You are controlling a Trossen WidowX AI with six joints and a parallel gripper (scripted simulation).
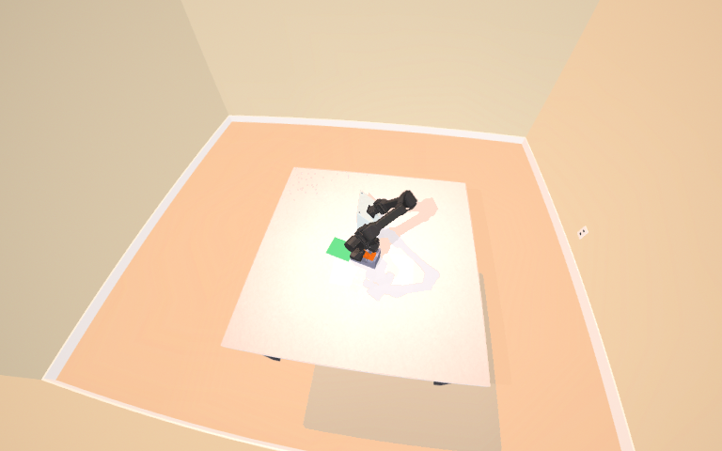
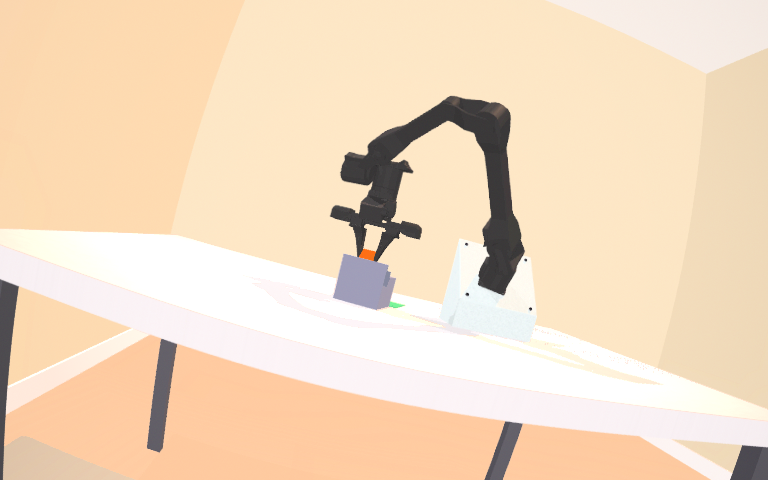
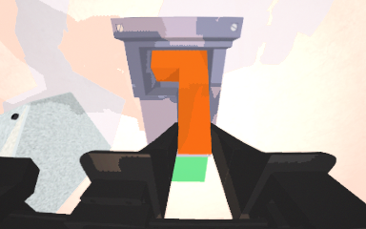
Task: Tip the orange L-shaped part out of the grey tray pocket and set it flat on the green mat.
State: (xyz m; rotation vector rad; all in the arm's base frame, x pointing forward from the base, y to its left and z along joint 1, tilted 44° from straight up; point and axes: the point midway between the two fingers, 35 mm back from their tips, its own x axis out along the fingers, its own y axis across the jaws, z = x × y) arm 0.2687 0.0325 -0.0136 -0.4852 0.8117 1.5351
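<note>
The green mat is 14 cm to the right of my gripper tip, 10 cm below it and 4 cm behind it. Round my gripper tip: orange L-shaped part 4 cm to the left, 3 cm below, 1 cm behind.
</note>
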